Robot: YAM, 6 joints.
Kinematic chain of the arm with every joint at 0, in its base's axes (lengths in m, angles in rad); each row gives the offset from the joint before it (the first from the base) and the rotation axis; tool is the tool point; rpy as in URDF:
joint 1: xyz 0 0 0.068 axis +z
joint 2: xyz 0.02 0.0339 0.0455 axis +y
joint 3: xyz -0.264 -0.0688 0 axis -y
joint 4: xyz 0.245 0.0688 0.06 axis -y
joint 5: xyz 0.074 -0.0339 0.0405 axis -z
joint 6: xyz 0.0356 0 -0.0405 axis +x
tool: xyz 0 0 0 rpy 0 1.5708 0
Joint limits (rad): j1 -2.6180..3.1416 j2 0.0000..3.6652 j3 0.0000..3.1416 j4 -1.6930..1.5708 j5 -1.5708..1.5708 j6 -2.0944..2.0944
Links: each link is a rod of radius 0.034 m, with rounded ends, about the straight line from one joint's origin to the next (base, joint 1, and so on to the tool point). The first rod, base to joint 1, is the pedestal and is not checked.
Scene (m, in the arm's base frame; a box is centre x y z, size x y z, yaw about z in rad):
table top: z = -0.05
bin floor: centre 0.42 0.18 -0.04 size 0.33 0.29 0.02 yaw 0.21
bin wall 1: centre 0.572 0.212 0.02 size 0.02 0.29 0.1 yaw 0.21
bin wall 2: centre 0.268 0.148 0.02 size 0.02 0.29 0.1 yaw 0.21
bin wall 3: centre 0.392 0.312 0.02 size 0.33 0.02 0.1 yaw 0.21
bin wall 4: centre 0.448 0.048 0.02 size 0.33 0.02 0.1 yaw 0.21
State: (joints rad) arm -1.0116 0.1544 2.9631 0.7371 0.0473 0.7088
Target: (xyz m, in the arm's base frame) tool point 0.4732 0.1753 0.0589
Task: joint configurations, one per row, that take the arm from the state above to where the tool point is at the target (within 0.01 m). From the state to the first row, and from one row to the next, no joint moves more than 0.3 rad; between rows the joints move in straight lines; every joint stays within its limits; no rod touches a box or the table.
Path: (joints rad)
1: -0.8412 0.4400 2.7818 0.6811 0.0358 0.7088
2: -0.6708 0.7256 2.6004 0.6251 0.0242 0.7088
3: -0.5004 1.0112 2.4191 0.5690 0.0127 0.7088
4: -0.3300 1.2968 2.2378 0.5130 0.0011 0.7088
5: -0.1596 1.5824 2.0565 0.4570 -0.0104 0.7088
6: 0.0108 1.8680 1.8751 0.4010 -0.0220 0.7088
7: 0.1812 2.1537 1.6938 0.3450 -0.0335 0.7088
8: 0.3516 2.4393 1.5125 0.2889 -0.0450 0.7088

